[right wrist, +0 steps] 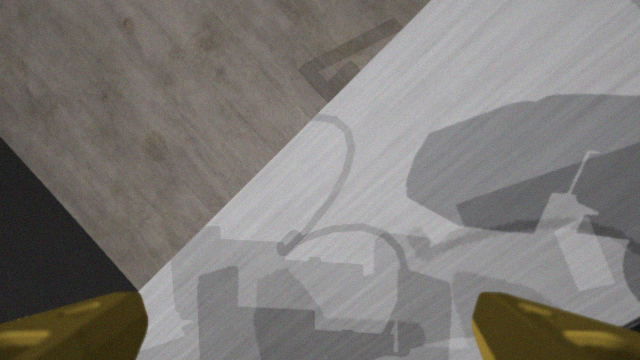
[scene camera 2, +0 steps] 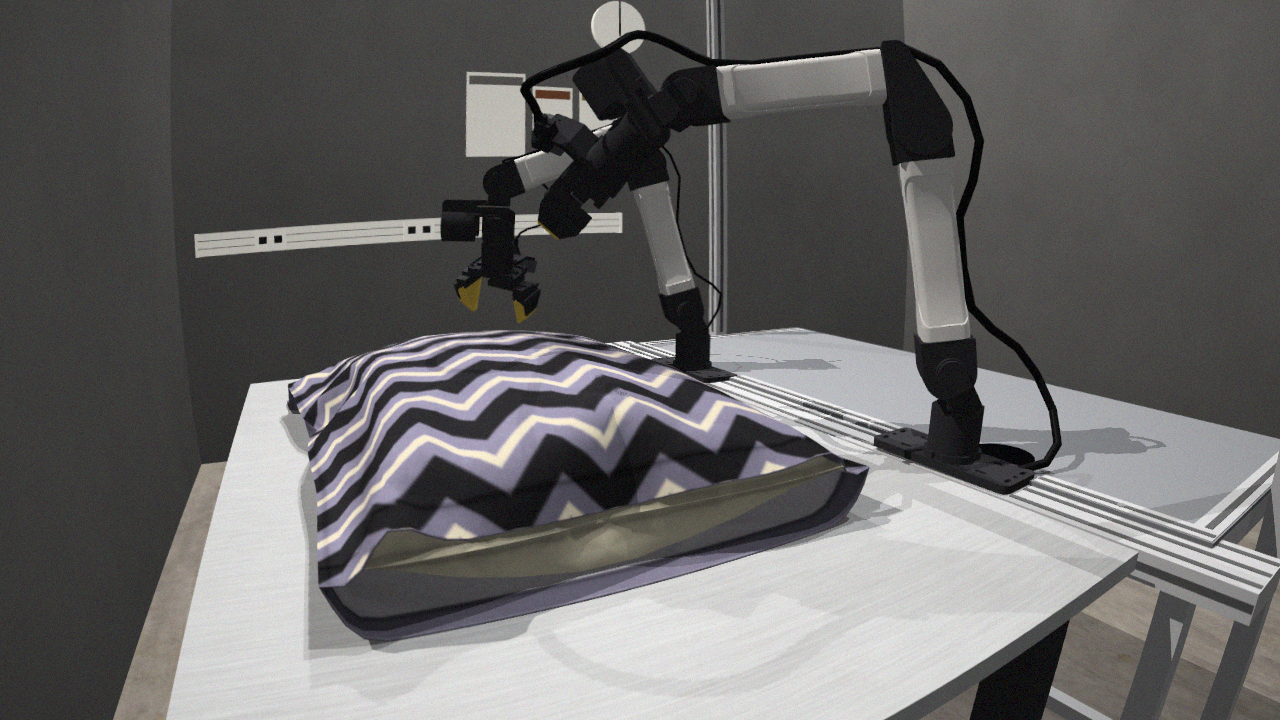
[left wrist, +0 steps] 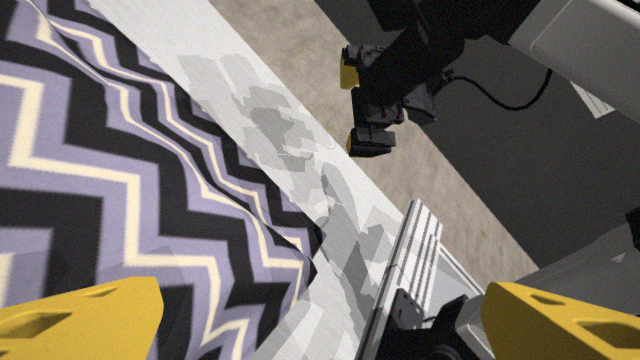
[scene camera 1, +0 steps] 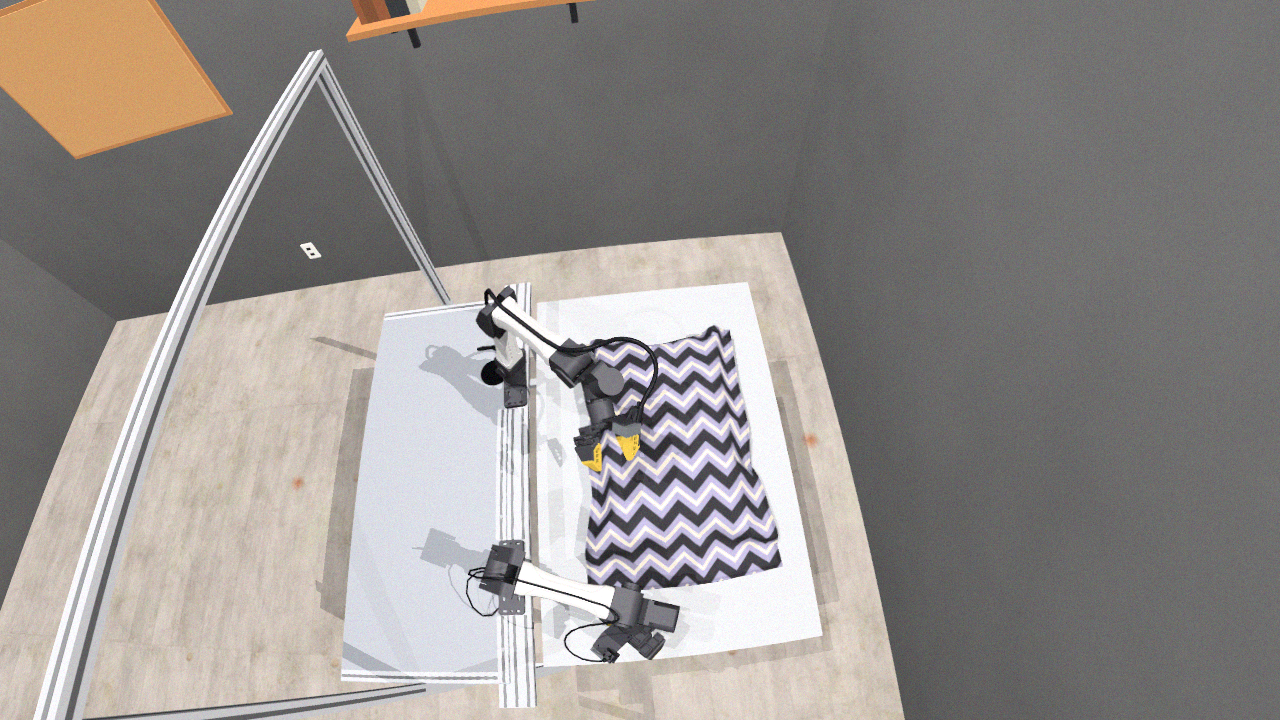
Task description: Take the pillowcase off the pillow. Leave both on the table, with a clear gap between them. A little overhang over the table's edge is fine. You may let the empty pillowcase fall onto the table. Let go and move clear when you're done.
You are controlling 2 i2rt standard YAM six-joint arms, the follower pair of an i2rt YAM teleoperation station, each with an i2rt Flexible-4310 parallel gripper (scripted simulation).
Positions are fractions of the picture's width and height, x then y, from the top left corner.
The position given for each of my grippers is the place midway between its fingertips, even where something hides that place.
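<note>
Zigzag pillowcase (scene camera 2: 0.36,0.61) (left wrist: 0.19,0.48) (scene camera 1: 0.54,0.71). Metal frame post (scene camera 1: 0.26,0.11). My right gripper (scene camera 2: 0.39,0.44) (right wrist: 0.49,0.85) (left wrist: 0.54,0.32). My left gripper (scene camera 2: 0.44,0.29) (left wrist: 0.50,0.82) (scene camera 1: 0.48,0.65).
</note>
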